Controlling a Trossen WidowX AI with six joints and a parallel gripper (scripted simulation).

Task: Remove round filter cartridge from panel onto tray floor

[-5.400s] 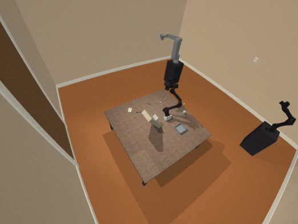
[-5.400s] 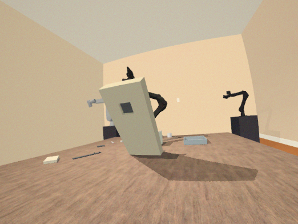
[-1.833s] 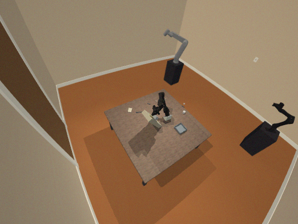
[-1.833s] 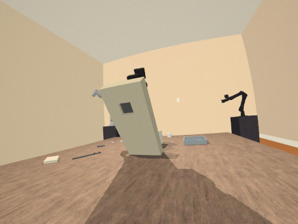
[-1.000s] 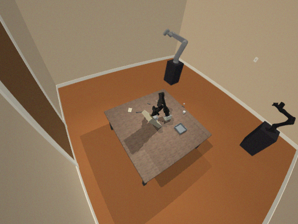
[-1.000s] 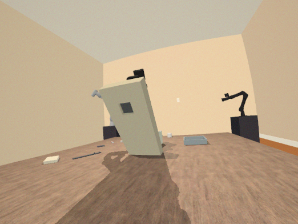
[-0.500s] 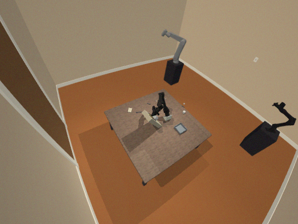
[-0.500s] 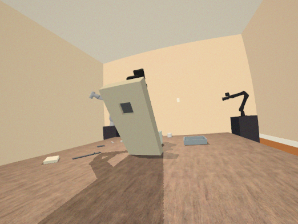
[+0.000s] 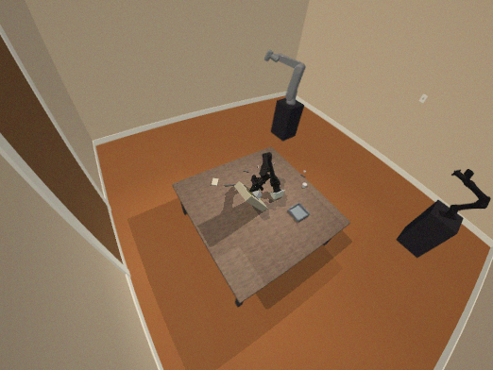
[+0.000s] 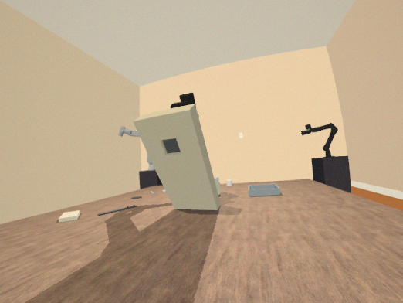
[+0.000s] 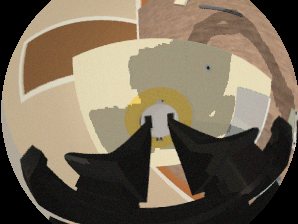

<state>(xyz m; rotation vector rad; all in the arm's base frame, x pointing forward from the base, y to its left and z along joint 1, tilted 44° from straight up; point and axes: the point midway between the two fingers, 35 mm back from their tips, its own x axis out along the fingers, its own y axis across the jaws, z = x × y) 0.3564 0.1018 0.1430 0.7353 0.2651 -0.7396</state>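
Right now the round filter cartridge is 10 mm ahead of my gripper tip and 10 mm below it. Round my gripper tip: cream block: 70 mm ahead, 460 mm to the right, 270 mm below; grey tray: 390 mm behind, 310 mm to the left, 260 mm below; cream service panel: 30 mm behind, 90 mm below.
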